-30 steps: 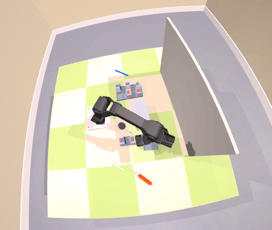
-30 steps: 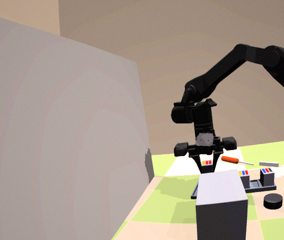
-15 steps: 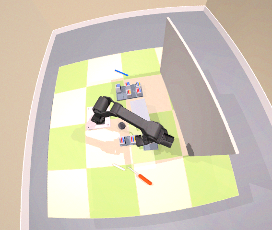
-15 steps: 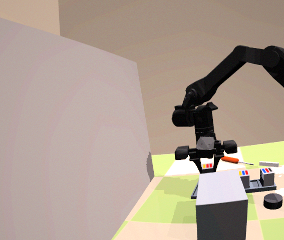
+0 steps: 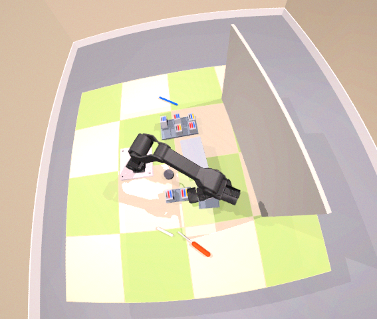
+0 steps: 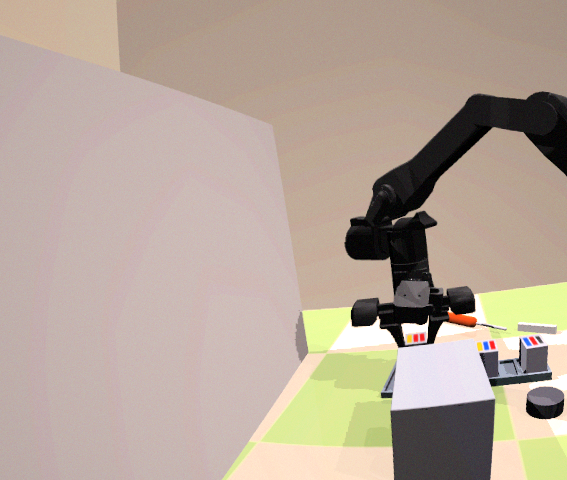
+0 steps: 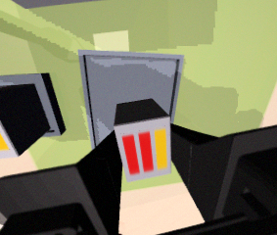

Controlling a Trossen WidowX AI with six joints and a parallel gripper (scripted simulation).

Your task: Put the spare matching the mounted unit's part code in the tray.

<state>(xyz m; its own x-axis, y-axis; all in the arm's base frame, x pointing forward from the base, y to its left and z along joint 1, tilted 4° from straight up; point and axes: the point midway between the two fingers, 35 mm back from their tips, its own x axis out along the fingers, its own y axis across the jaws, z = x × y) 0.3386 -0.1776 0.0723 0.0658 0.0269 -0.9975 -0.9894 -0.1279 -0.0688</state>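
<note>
Now: the grey tray 3 cm below my gripper tip. From my gripper tip the other things lie so: grey box: 19 cm to the left, 5 cm behind, 2 cm above; then dark spare: 2 cm above; then rack: 15 cm behind, 3 cm below, 1 cm to the left.
</note>
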